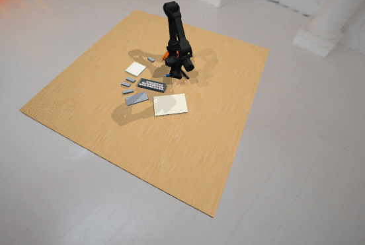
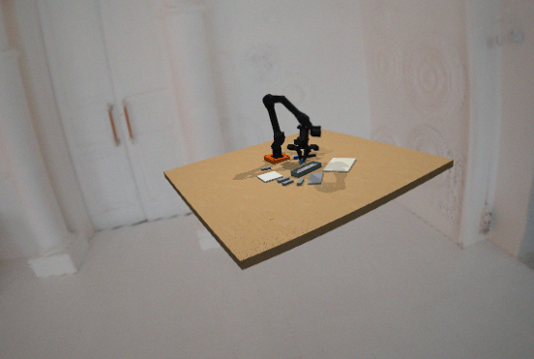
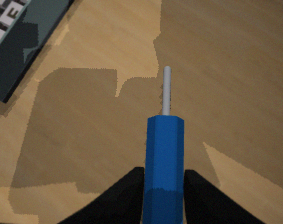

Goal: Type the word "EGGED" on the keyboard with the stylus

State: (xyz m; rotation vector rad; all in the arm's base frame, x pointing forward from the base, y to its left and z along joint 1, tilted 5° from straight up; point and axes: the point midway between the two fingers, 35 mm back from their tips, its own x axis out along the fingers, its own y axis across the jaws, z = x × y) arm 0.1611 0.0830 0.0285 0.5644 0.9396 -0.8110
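The E key lies 17 cm ahead of my gripper tip, 10 cm to the right of it and 1 cm above it. Round my gripper tip: grey slab (27 cm ahead, 9 cm to the right).
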